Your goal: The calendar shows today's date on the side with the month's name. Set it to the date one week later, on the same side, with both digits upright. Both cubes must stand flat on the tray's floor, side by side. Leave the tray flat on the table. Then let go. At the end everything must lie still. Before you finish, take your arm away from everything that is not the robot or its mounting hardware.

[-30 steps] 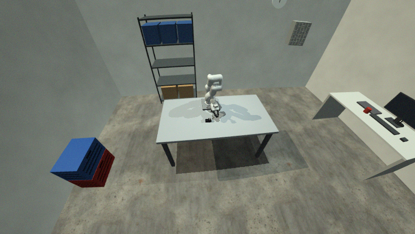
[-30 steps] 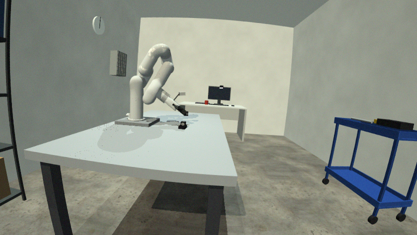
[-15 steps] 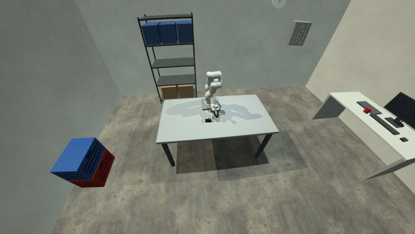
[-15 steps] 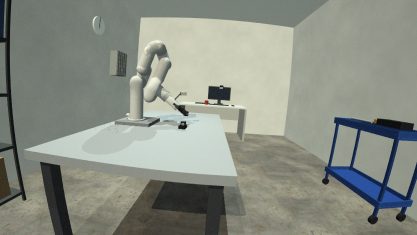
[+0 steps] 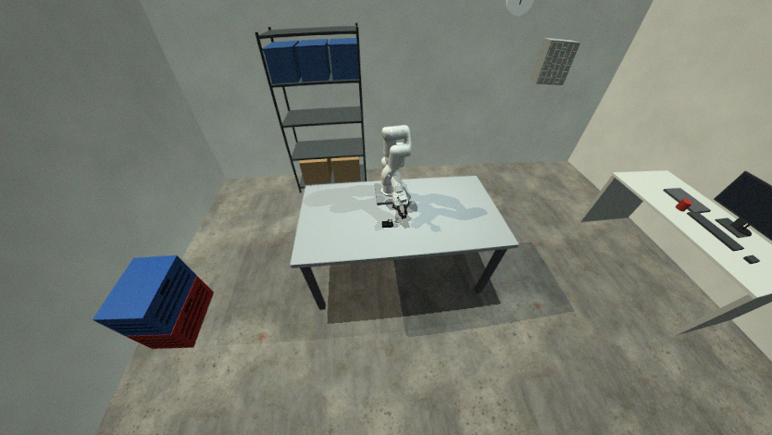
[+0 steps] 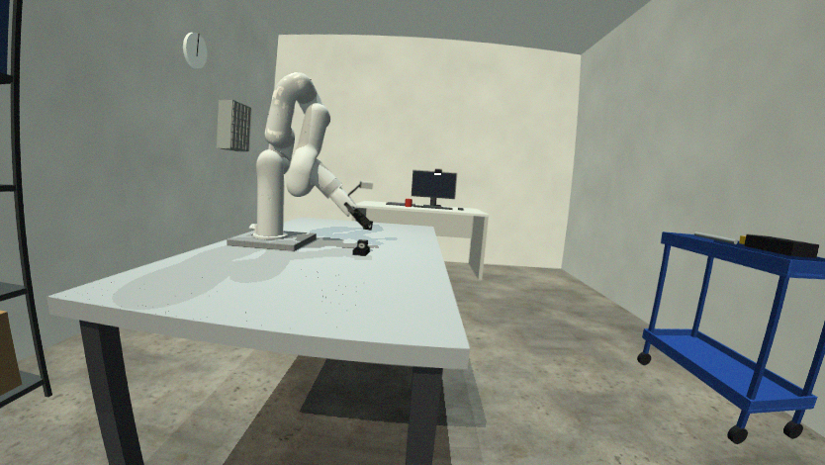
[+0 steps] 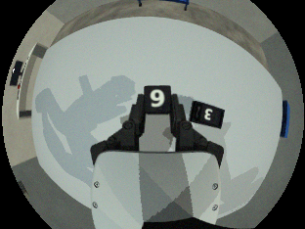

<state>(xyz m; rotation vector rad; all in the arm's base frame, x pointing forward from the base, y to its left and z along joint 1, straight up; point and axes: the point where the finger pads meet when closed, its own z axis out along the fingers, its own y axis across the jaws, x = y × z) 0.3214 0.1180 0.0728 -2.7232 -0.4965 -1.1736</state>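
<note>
My hand is 2 cm short of the cube, 1 cm to the right of it and 1 cm above it.
</note>
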